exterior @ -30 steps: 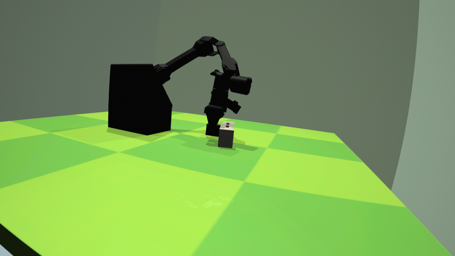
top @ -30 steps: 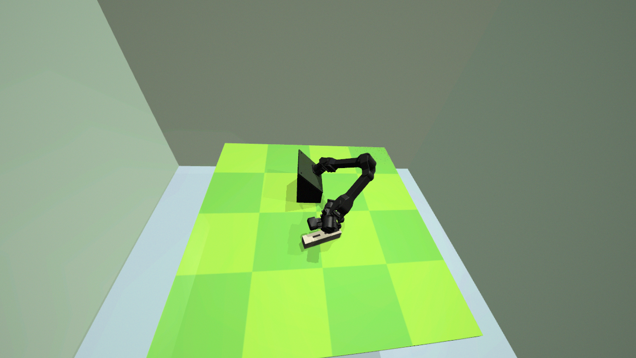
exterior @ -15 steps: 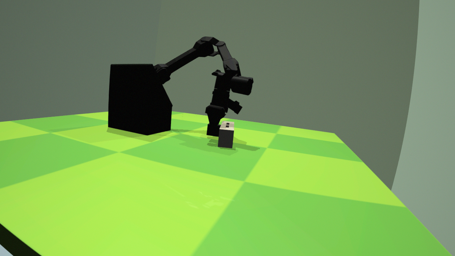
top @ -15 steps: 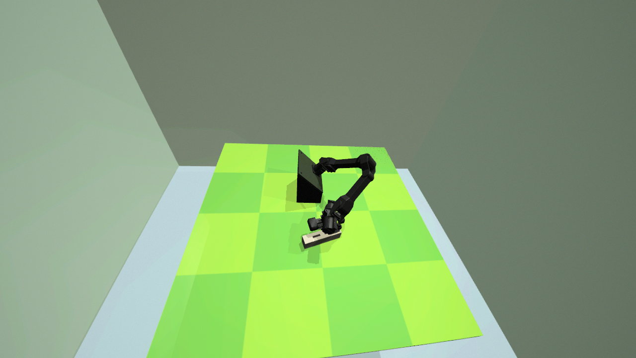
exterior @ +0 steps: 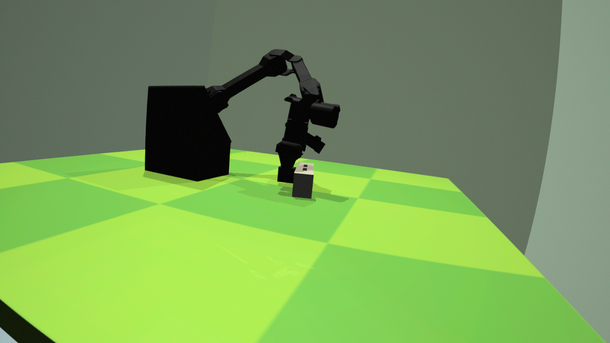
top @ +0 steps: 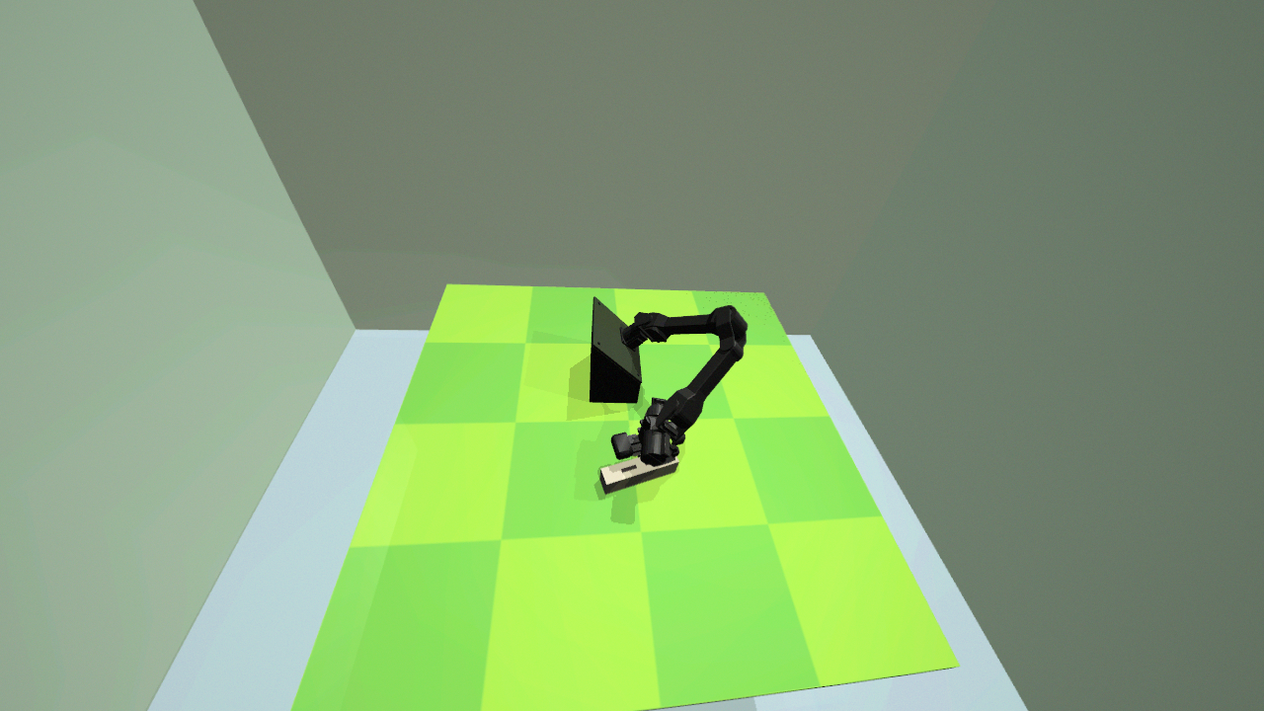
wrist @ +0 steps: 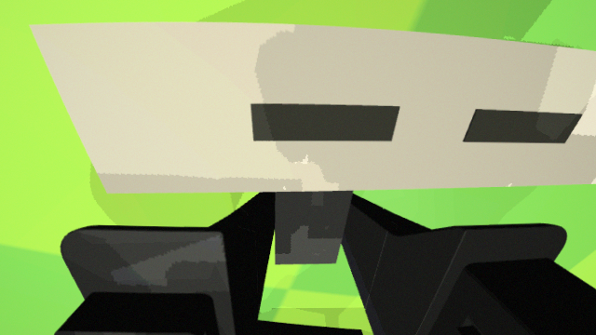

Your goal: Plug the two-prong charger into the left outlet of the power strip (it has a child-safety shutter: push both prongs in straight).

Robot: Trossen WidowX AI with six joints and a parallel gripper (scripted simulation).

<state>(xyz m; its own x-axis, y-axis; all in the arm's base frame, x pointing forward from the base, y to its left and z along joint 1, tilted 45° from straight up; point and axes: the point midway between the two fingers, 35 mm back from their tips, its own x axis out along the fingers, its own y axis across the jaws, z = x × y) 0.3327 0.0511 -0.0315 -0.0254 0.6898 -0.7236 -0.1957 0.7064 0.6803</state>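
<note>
The charger is 2 cm ahead of my gripper tip and 1 cm above it.
</note>
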